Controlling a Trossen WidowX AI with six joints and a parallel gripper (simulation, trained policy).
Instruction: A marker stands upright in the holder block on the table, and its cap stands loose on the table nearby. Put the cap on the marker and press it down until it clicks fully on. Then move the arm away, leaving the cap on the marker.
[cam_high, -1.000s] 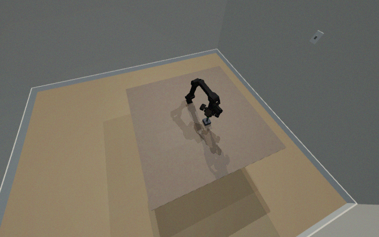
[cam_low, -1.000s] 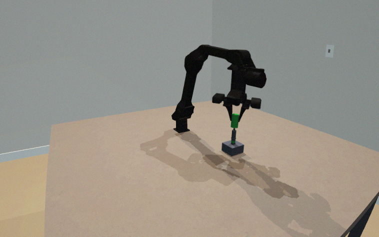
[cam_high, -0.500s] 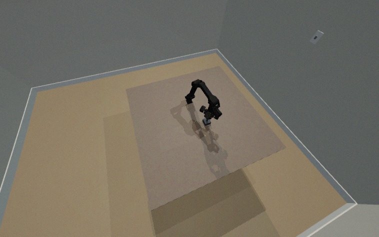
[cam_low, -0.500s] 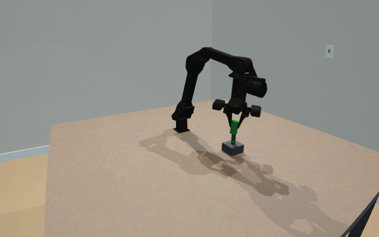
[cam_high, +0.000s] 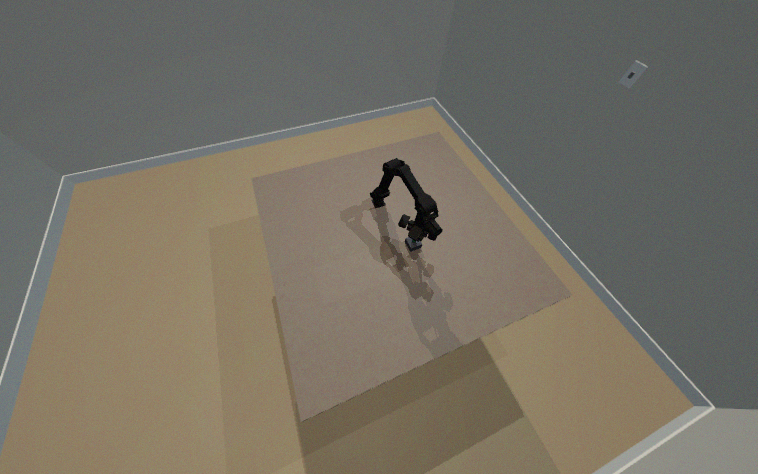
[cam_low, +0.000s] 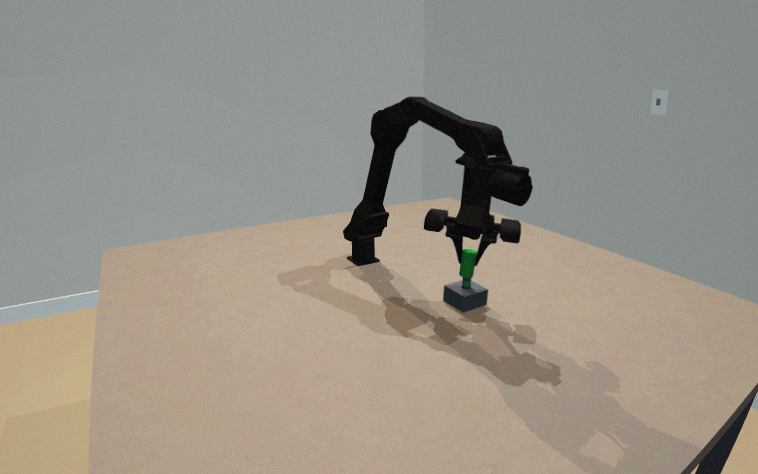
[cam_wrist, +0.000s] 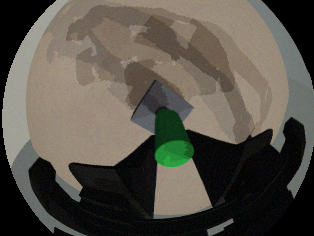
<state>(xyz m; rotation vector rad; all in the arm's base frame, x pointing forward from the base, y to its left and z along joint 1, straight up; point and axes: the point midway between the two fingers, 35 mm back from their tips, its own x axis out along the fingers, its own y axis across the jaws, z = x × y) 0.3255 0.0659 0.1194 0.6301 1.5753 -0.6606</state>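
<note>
Now: the grey holder block 70 mm below my gripper tip. Round my gripper tip: green marker cap right at my gripper tip.
</note>
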